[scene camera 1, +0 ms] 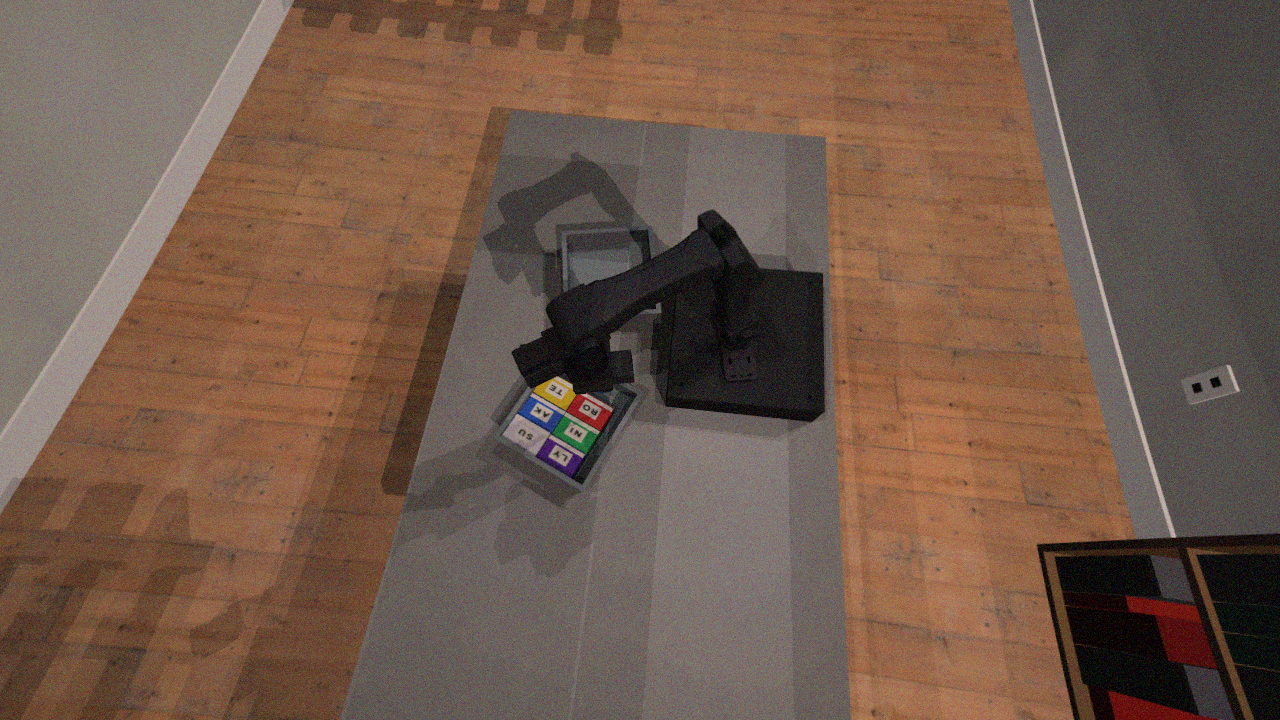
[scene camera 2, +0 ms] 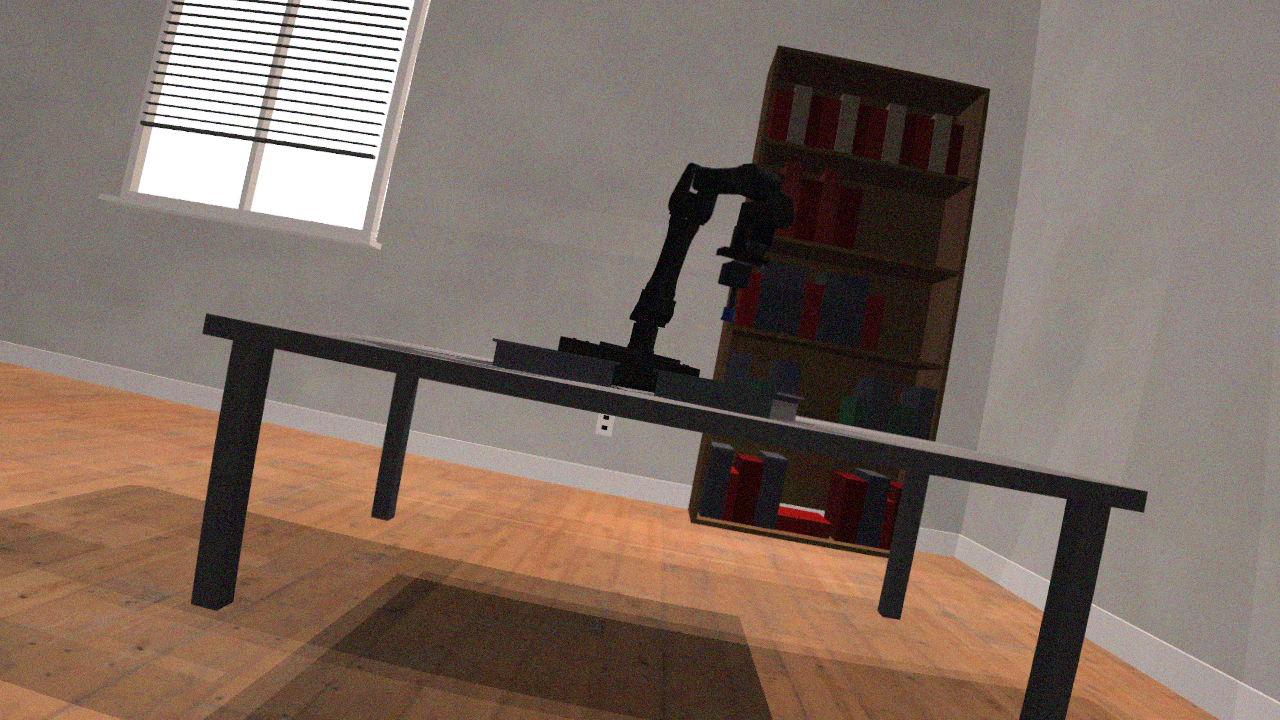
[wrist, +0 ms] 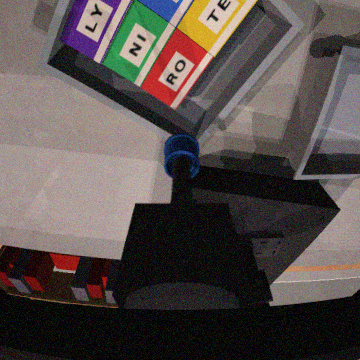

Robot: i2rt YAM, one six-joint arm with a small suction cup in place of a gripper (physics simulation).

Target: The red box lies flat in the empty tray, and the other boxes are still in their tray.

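Places are measured from the arm's base along level axes (x ahead, y left, z up), in millimetres.
Pixels of known places: hand, tool point: [scene camera 2: 727, 320] [wrist: 181, 148]; arm's base, link origin: [scene camera 1: 735, 338] [scene camera 2: 639, 354].
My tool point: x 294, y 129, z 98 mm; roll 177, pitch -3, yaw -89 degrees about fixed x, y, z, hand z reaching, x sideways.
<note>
Ahead of a thing's pixels: the offset from my tool point to its top centre. Level surfaces: height alone.
The red box {34 mm ahead, 1 mm left, 143 mm down} [scene camera 1: 589, 410] [wrist: 176, 72] lies flat in the filled tray {76 mm ahead, 13 mm left, 129 mm down} [scene camera 1: 541, 467] [wrist: 295, 26] [scene camera 2: 711, 391], beside the yellow box {106 mm ahead, 47 mm right, 139 mm down} [scene camera 1: 554, 390] [wrist: 216, 20] and the green box {66 mm ahead, 50 mm left, 145 mm down} [scene camera 1: 575, 433] [wrist: 137, 47]. The blue {138 mm ahead, 1 mm left, 142 mm down} [scene camera 1: 540, 412], white {171 mm ahead, 50 mm left, 135 mm down} [scene camera 1: 525, 433] and purple {98 mm ahead, 98 mm left, 141 mm down} [scene camera 1: 561, 456] [wrist: 90, 22] boxes lie there too. The empty tray {24 mm back, 340 mm right, 129 mm down} [scene camera 1: 603, 255] [wrist: 342, 130] [scene camera 2: 550, 360] is partly hidden by the arm in scene camera 1. My suction cup [scene camera 2: 727, 314] [wrist: 181, 150] is open, holds nothing and hangs well above the table; the arm hides it in scene camera 1.
The arm's black base block [scene camera 1: 787, 340] [wrist: 295, 215] stands beside both trays, near the table's {179 mm down} [scene camera 1: 716, 537] edge. My upper arm passes over a corner of the empty tray. A bookshelf [scene camera 1: 1208, 608] [scene camera 2: 881, 71] stands away from the table.
</note>
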